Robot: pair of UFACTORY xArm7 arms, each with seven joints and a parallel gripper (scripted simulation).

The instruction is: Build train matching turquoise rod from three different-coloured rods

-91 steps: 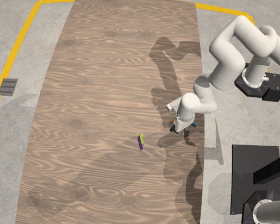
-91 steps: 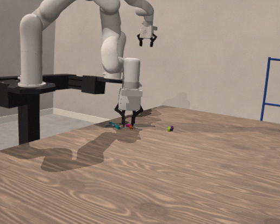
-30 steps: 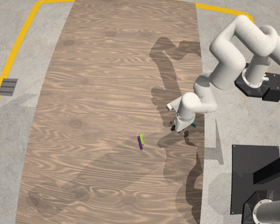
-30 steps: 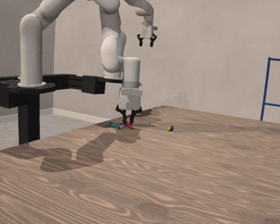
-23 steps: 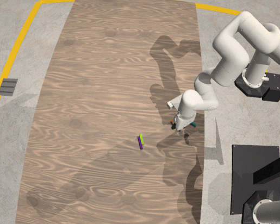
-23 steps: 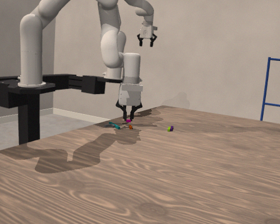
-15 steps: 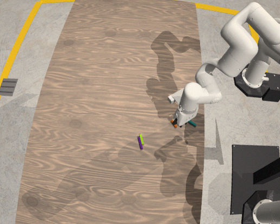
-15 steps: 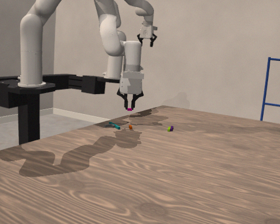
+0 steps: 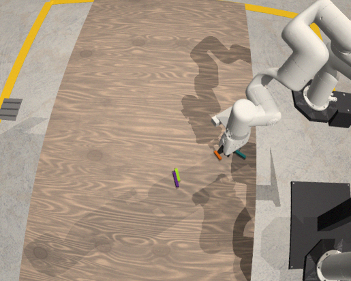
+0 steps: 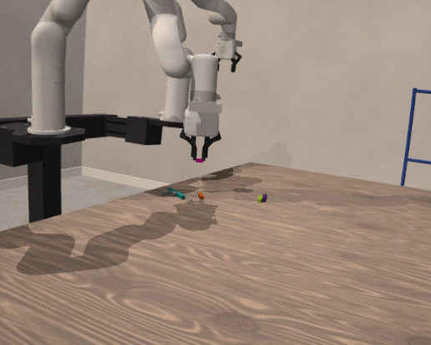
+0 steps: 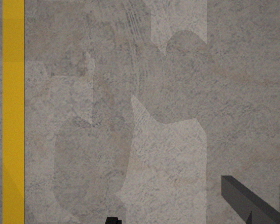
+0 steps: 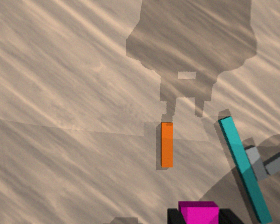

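Observation:
Right now my right hand is 120 mm above the grey rod, 60 mm to the left of it and 50 mm past it. Also, from my right hand: magenta rod: 20 mm below, 10 mm to the right, 10 mm ahead; turquoise rod: 120 mm below, 50 mm to the right, 40 mm behind; orange rod: 120 mm below, 30 mm to the right, 30 mm ahead.

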